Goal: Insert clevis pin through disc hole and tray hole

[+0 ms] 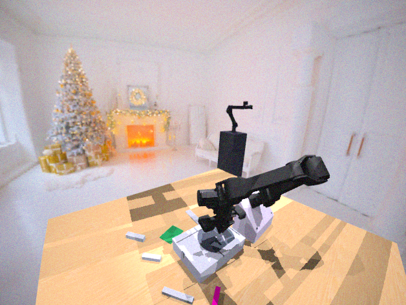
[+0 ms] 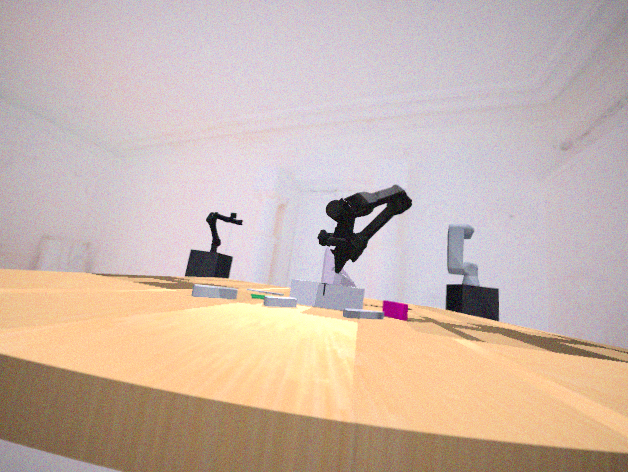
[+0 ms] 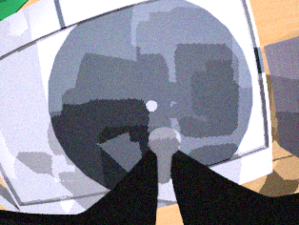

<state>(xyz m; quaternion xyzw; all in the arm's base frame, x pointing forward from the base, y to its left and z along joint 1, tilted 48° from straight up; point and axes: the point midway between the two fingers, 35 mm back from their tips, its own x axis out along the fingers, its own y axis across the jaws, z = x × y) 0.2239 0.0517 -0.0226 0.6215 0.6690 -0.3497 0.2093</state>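
Now: the grey aluminium disc 2 cm to the right of my gripper tip and 4 cm below it. Round my gripper tip: magenta block 15 cm ahead, 15 cm to the left, 8 cm below; then steel tray 3 cm ahead, 3 cm to the right, 5 cm below; then steel clevis pin 1 cm to the left.
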